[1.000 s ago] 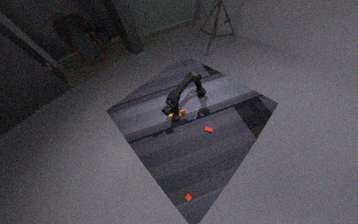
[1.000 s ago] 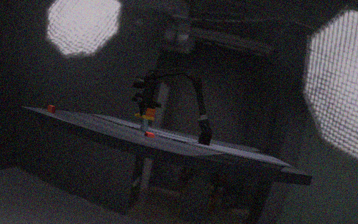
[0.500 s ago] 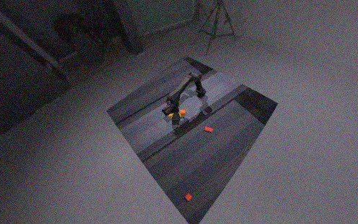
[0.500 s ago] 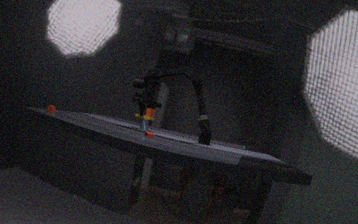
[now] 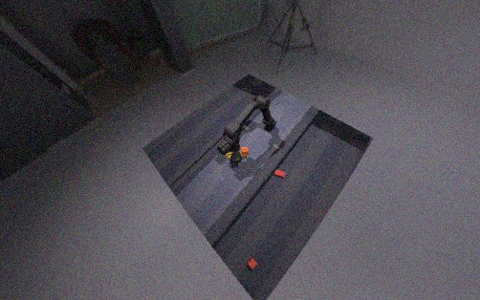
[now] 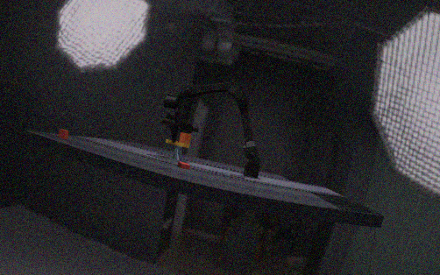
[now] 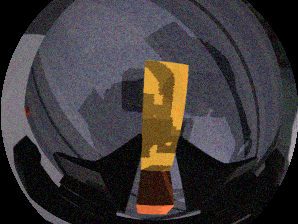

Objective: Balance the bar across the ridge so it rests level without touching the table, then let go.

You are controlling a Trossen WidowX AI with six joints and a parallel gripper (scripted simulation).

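Right now the pale piece is 2 cm to the left of my gripper tip, 2 cm behind it and 1 cm below it.
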